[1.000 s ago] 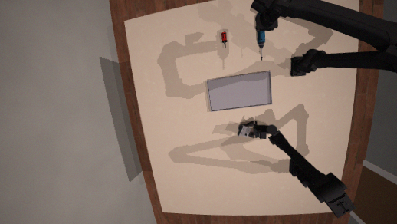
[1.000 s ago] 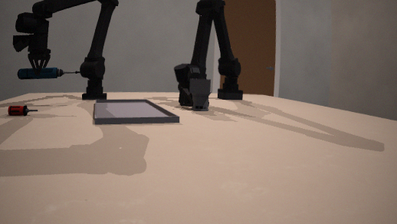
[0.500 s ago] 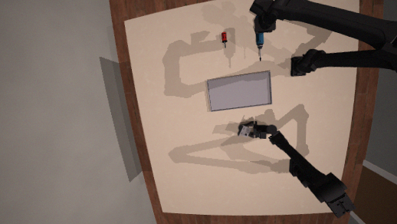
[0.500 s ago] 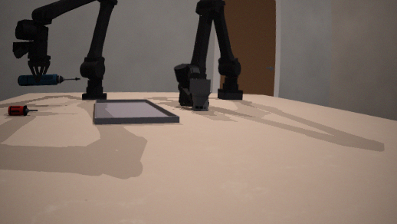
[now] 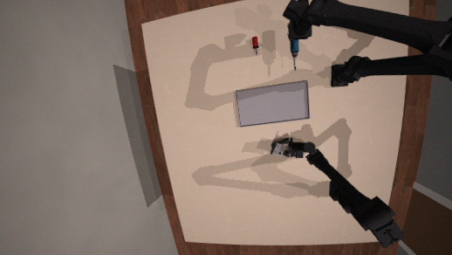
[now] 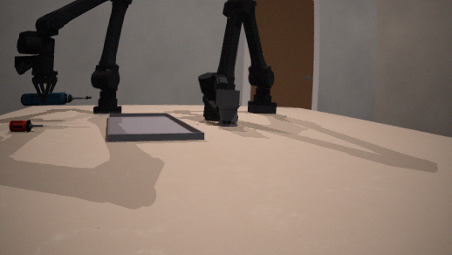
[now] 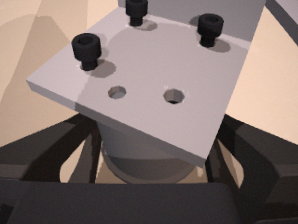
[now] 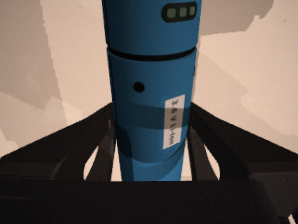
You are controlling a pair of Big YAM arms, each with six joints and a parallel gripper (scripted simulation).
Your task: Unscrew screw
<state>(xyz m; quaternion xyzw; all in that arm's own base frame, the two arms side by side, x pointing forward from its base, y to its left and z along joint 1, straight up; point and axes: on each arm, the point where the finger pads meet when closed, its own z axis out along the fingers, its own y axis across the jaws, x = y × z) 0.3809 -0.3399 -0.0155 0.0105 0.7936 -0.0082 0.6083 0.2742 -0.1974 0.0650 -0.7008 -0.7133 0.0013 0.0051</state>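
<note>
Now: left hand 1 cm below the grey joint module. Also, from my left hand: grey bracket 5 cm above; screwdriver bit 47 cm to the right, 12 cm behind, 5 cm above; shallow grey tray 26 cm to the right, 2 cm below, 1 cm ahead.
</note>
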